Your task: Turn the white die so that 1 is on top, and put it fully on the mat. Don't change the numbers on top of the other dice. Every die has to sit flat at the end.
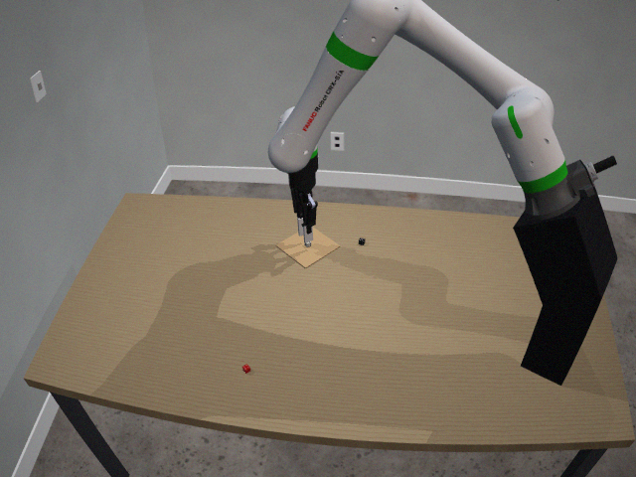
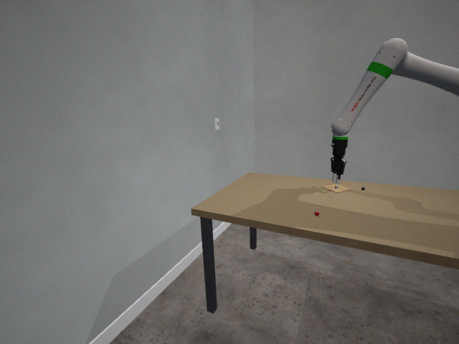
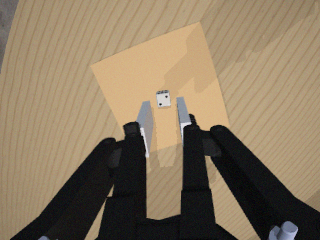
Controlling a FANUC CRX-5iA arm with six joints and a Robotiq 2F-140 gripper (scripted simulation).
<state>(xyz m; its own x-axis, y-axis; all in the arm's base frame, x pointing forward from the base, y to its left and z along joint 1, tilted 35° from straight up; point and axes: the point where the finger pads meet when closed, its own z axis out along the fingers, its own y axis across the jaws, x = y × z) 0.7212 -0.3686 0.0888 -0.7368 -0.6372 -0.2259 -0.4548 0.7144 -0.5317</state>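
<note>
My hand is 6 cm above the white die. Also, from my hand: tan mat (7 cm below); then black die (17 cm behind, 2 cm to the right, 6 cm below); then red die (12 cm ahead, 48 cm to the left, 6 cm below).
</note>
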